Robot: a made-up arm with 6 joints. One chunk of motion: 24 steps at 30 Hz.
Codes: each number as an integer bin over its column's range. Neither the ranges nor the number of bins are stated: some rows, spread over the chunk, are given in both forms.
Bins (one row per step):
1: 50 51 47 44 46 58
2: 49 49 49 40 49 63
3: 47 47 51 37 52 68
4: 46 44 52 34 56 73
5: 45 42 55 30 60 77
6: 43 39 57 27 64 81
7: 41 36 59 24 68 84
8: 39 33 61 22 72 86
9: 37 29 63 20 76 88
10: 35 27 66 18 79 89
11: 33 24 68 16 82 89
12: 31 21 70 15 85 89
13: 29 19 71 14 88 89
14: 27 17 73 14 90 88
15: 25 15 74 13 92 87
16: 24 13 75 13 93 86
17: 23 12 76 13 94 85
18: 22 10 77 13 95 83
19: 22 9 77 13 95 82
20: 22 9 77 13 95 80
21: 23 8 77 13 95 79
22: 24 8 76 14 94 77
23: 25 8 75 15 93 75
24: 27 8 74 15 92 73
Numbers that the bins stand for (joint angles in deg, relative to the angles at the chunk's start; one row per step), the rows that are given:
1: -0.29 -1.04 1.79 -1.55 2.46 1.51
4: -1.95 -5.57 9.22 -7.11 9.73 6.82
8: -4.85 -12.68 22.59 -13.79 21.38 11.42
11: -7.34 -18.51 32.98 -17.12 28.65 12.48
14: -9.82 -23.03 40.41 -18.24 34.47 12.13
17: -11.48 -26.27 44.87 -18.79 37.38 11.07
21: -11.48 -28.86 46.35 -18.79 38.11 8.94
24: -9.82 -28.86 41.90 -17.68 35.93 6.82
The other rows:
2: -0.71 -2.33 4.76 -3.78 4.64 3.28
3: -1.54 -3.63 7.73 -5.45 6.82 5.05
5: -2.36 -6.86 13.67 -9.34 12.64 8.24
6: -3.19 -8.80 16.65 -11.01 15.55 9.65
7: -4.02 -10.74 19.62 -12.67 18.47 10.71
9: -5.68 -15.27 25.56 -14.90 24.29 12.13
10: -6.51 -16.56 30.01 -16.01 26.47 12.48
12: -8.17 -20.45 35.95 -17.68 30.83 12.48
13: -8.99 -21.74 37.44 -18.24 33.02 12.48
15: -10.65 -24.33 41.90 -18.79 35.93 11.77
16: -11.07 -25.62 43.38 -18.79 36.65 11.42
18: -11.89 -27.56 46.35 -18.79 38.11 10.36
19: -11.89 -28.21 46.35 -18.79 38.11 10.00
20: -11.89 -28.21 46.35 -18.79 38.11 9.30
22: -11.07 -28.86 44.87 -18.24 37.38 8.24
23: -10.65 -28.86 43.38 -17.68 36.65 7.53

